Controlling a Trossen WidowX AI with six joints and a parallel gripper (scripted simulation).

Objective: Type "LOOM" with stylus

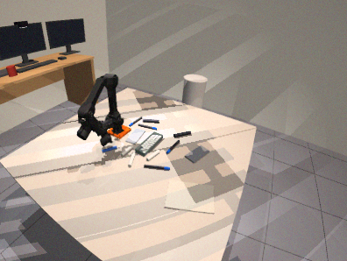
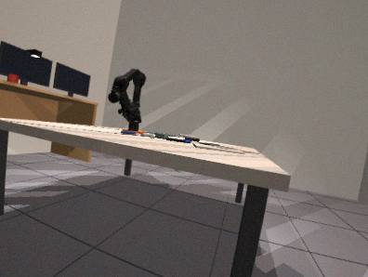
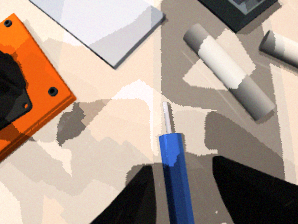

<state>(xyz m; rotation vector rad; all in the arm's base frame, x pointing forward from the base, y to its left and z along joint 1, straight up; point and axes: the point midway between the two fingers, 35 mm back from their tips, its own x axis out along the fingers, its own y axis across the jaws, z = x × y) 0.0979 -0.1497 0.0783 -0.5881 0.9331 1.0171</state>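
My gripper tip is now 60 mm above the blue stylus and 10 mm to the right of it. The rest, counted from my gripper tip: grey slab 420 mm ahead, 290 mm to the left, 60 mm below; paper sheet 540 mm ahead, 60 mm below.
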